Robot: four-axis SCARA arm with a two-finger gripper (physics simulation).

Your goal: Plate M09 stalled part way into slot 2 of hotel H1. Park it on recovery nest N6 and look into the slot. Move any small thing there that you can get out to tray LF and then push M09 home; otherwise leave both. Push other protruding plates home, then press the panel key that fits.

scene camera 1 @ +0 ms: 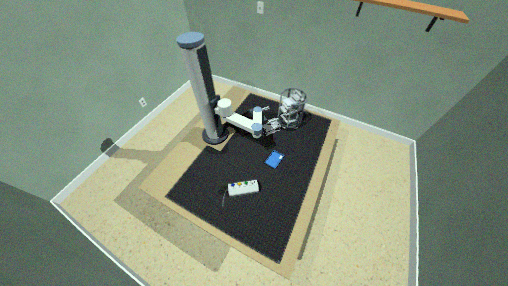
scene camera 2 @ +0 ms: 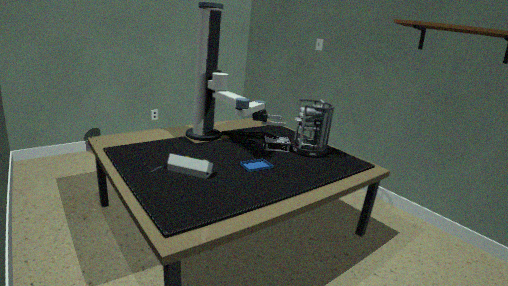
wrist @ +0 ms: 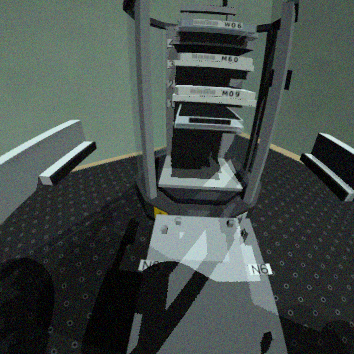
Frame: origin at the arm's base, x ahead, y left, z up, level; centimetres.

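Seen in the pictures: gripper, between the fingertips: (scene camera 1: 273,113) (scene camera 2: 283,121) (wrist: 200,135); arm's base, origin of its link: (scene camera 1: 215,134) (scene camera 2: 203,134).
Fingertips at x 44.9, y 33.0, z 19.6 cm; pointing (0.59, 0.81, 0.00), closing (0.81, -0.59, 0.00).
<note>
Pixels of each thing's middle, then the offset from my fingertips to it.
- Plate M09, middle of its body: (wrist: 208,90) dx +9.5, dy +10.4, dz +1.7 cm
- Plate M60, middle of its body: (wrist: 208,64) dx +10.9, dy +12.3, dz +5.3 cm
- plate W06, middle of its body: (wrist: 210,38) (scene camera 1: 291,101) dx +11.0, dy +12.3, dz +8.8 cm
- Recovery nest N6, middle of its body: (wrist: 203,287) (scene camera 2: 276,143) (scene camera 1: 270,126) dx -0.3, dy -3.5, dz -14.8 cm
- blue tray, middle of its body: (scene camera 2: 256,165) (scene camera 1: 274,159) dx +17.4, dy -34.1, dz -17.5 cm
- white key panel, middle of its body: (scene camera 2: 190,163) (scene camera 1: 243,187) dx +7.0, dy -69.9, dz -14.1 cm
- pale ledge, middle of its body: (wrist: 205,112) dx +10.9, dy +12.3, dz -1.8 cm
My gripper (scene camera 1: 274,113) (scene camera 2: 283,120) (wrist: 200,135) is open and empty, facing hotel H1 (scene camera 2: 328,125) (wrist: 144,100) from a short distance. Plate M09 (wrist: 215,94) sits in the hotel beside the slot labels, its front edge toward the wrist camera. Plate M60 (wrist: 215,60) is above it and plate W06 (wrist: 212,24) is higher. Recovery nest N6 (scene camera 2: 277,145) (wrist: 230,300) stands in front of the hotel, with no plate on it. The blue tray (scene camera 1: 274,159) (scene camera 2: 256,165) lies on the mat; its label is unreadable. Slot 2's inside is hidden behind M09.
A white key panel (scene camera 1: 243,189) (scene camera 2: 190,165) with blue, yellow, green and white keys stands toward the front left. Below M09, a pale ledge (wrist: 207,121) with a dark front slit sticks out. The hotel's upright posts flank the plates. The arm's column (scene camera 1: 201,90) (scene camera 2: 202,75) stands at the back.
</note>
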